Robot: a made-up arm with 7 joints. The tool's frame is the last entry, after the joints.
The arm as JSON. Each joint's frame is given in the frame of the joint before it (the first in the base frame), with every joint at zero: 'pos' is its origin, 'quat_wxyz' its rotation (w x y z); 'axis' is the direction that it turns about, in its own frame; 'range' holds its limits. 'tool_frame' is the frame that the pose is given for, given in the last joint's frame.
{
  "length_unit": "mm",
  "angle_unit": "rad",
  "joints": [
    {
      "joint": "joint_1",
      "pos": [
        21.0,
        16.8,
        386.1
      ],
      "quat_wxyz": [
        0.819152,
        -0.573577,
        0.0,
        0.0
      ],
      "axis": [
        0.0,
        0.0,
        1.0
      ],
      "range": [
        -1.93,
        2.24
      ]
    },
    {
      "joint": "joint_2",
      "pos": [
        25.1,
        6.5,
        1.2
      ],
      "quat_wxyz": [
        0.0,
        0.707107,
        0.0,
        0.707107
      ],
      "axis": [
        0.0,
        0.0,
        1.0
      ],
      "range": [
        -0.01,
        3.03
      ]
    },
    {
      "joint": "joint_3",
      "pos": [
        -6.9,
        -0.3,
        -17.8
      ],
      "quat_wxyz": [
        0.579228,
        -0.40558,
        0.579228,
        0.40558
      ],
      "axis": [
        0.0,
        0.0,
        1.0
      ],
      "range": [
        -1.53,
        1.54
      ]
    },
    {
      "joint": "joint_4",
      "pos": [
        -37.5,
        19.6,
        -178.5
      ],
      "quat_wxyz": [
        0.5,
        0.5,
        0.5,
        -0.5
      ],
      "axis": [
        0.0,
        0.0,
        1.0
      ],
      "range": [
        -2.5,
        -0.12
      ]
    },
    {
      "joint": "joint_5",
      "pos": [
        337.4,
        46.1,
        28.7
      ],
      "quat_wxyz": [
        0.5,
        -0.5,
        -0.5,
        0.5
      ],
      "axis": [
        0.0,
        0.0,
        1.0
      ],
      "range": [
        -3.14,
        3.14
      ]
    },
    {
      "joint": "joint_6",
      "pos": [
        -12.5,
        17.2,
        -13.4
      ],
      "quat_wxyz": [
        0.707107,
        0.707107,
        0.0,
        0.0
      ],
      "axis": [
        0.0,
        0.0,
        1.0
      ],
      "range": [
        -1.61,
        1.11
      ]
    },
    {
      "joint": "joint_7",
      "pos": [
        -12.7,
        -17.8,
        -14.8
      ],
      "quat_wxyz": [
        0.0,
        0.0,
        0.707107,
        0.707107
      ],
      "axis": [
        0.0,
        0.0,
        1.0
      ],
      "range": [
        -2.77,
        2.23
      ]
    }
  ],
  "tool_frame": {
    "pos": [
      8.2,
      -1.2,
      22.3
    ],
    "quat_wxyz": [
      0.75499,
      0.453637,
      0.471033,
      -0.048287
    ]
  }
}
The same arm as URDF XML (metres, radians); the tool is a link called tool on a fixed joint. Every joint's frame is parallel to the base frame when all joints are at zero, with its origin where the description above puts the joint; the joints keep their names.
<robot name="arm">
  <link name="base"/>
  <link name="link1"/>
  <link name="link2"/>
  <link name="link3"/>
  <link name="link4"/>
  <link name="link5"/>
  <link name="link6"/>
  <link name="link7"/>
  <link name="tool"/>
  <joint name="joint_1" type="revolute">
    <parent link="base"/>
    <child link="link1"/>
    <origin xyz="0.0210 0.0168 0.3861" rpy="0.0000 0.0000 0.0000"/>
    <axis xyz="0 0.9397 0.342"/>
    <limit lower="-1.9300" upper="2.2400"/>
  </joint>
  <joint name="joint_2" type="revolute">
    <parent link="link1"/>
    <child link="link2"/>
    <origin xyz="0.0251 0.0034 -0.0057" rpy="0.0000 0.0000 0.0000"/>
    <axis xyz="1 0 0"/>
    <limit lower="-0.0100" upper="3.0300"/>
  </joint>
  <joint name="joint_3" type="revolute">
    <parent link="link2"/>
    <child link="link3"/>
    <origin xyz="-0.0178 -0.0064 -0.0026" rpy="0.0000 0.0000 0.0000"/>
    <axis xyz="0 0 1"/>
    <limit lower="-1.5300" upper="1.5400"/>
  </joint>
  <joint name="joint_4" type="revolute">
    <parent link="link3"/>
    <child link="link4"/>
    <origin xyz="0.0375 -0.0196 -0.1785" rpy="0.0000 0.0000 0.0000"/>
    <axis xyz="0 1 0"/>
    <limit lower="-2.5000" upper="-0.1200"/>
  </joint>
  <joint name="joint_5" type="revolute">
    <parent link="link4"/>
    <child link="link5"/>
    <origin xyz="-0.0461 0.0287 -0.3374" rpy="0.0000 0.0000 0.0000"/>
    <axis xyz="0 0 1"/>
    <limit lower="-3.1400" upper="3.1400"/>
  </joint>
  <joint name="joint_6" type="revolute">
    <parent link="link5"/>
    <child link="link6"/>
    <origin xyz="0.0125 -0.0172 -0.0134" rpy="0.0000 0.0000 0.0000"/>
    <axis xyz="0 1 0"/>
    <limit lower="-1.6100" upper="1.1100"/>
  </joint>
  <joint name="joint_7" type="revolute">
    <parent link="link6"/>
    <child link="link7"/>
    <origin xyz="0.0127 -0.0148 -0.0178" rpy="0.0000 0.0000 0.0000"/>
    <axis xyz="0 0 1"/>
    <limit lower="-2.7700" upper="2.2300"/>
  </joint>
  <joint name="tool_joint" type="fixed">
    <parent link="link7"/>
    <child link="tool"/>
    <origin xyz="0.0082 -0.0012 0.0223" rpy="1.3483 0.8557 0.5711"/>
  </joint>
</robot>

